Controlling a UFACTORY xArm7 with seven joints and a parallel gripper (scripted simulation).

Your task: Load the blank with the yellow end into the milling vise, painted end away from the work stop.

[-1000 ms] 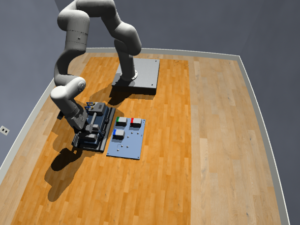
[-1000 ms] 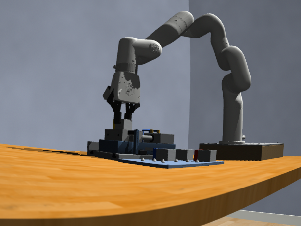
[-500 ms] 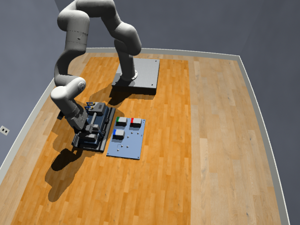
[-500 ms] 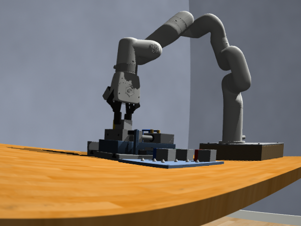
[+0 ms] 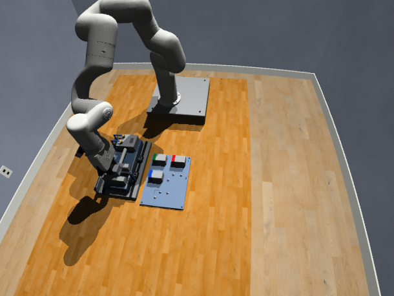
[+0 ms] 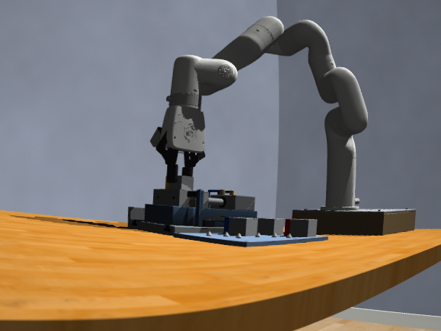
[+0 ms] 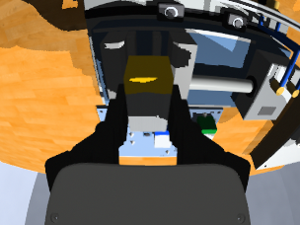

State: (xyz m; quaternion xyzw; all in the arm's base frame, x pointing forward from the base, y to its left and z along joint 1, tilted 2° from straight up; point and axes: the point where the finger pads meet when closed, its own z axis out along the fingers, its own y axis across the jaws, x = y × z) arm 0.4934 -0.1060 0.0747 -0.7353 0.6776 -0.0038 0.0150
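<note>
Right now my hand is 2 cm above the yellow-ended blank. Round my hand: milling vise: 9 cm below, 7 cm behind; fixed jaw: 5 cm below, 3 cm ahead, 1 cm to the left; blue-ended blank: 16 cm to the left, 11 cm below, 4 cm behind.
</note>
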